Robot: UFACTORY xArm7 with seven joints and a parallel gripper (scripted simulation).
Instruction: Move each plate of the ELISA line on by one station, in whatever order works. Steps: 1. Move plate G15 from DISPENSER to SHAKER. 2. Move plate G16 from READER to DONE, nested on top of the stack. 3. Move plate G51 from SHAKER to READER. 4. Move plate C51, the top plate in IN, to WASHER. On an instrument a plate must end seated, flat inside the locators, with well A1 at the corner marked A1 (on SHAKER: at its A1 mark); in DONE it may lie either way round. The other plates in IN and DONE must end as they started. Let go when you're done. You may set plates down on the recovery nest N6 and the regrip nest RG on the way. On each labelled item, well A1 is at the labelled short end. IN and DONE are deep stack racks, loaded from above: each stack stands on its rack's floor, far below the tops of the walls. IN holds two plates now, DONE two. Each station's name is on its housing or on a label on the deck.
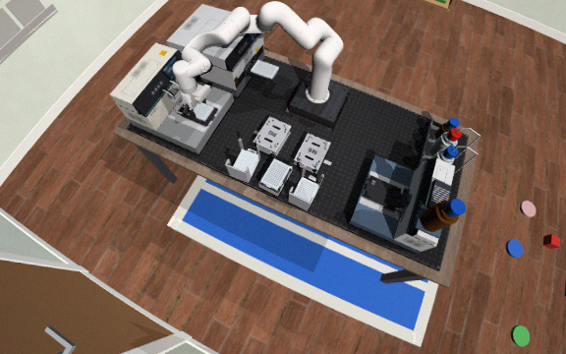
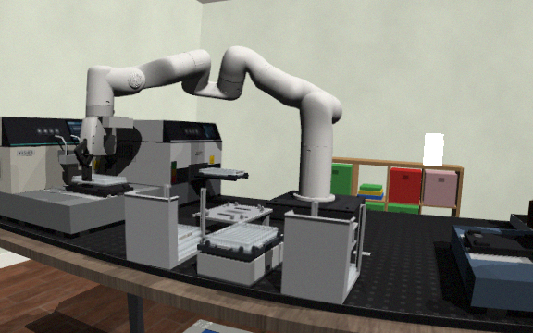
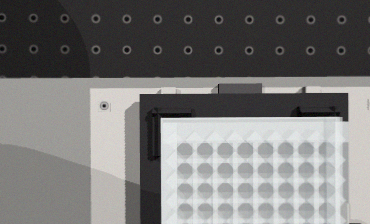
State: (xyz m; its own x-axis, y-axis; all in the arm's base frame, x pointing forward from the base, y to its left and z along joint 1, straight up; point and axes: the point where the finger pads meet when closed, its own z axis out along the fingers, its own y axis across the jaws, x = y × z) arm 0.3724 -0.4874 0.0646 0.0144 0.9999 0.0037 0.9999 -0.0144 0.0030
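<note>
My hand is 30 mm above the washer nest. Round my hand: plate C51: 10 mm below; then washer: 250 mm to the right, 20 mm below; then DONE label: 320 mm to the left, 120 mm below, 50 mm ahead.
</note>
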